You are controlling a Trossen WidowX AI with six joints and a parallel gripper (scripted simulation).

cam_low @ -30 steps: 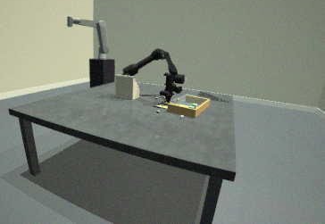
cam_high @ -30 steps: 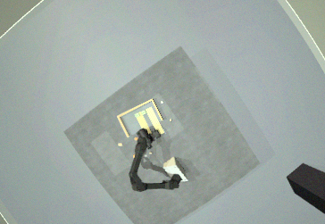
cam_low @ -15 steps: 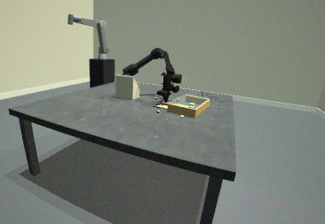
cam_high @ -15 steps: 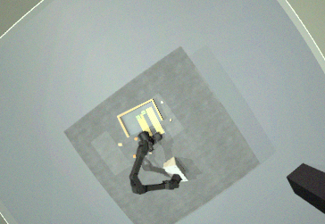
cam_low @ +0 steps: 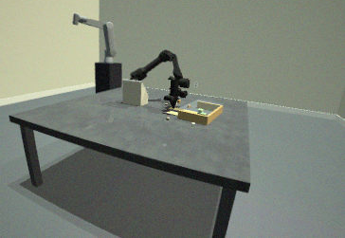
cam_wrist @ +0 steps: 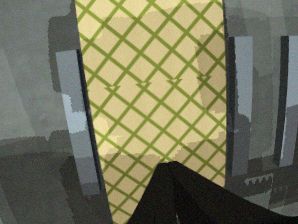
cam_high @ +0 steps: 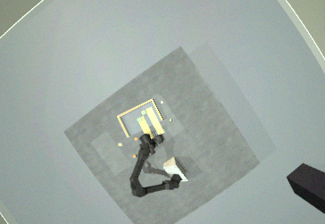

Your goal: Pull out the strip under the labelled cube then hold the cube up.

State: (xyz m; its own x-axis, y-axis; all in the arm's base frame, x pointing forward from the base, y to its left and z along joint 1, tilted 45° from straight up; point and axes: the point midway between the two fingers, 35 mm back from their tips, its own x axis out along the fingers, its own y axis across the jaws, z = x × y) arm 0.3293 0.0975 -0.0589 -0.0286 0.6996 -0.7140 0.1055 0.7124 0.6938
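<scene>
Now: gripper tip 90 mm short of the strip and 10 mm to the left of it.
</scene>
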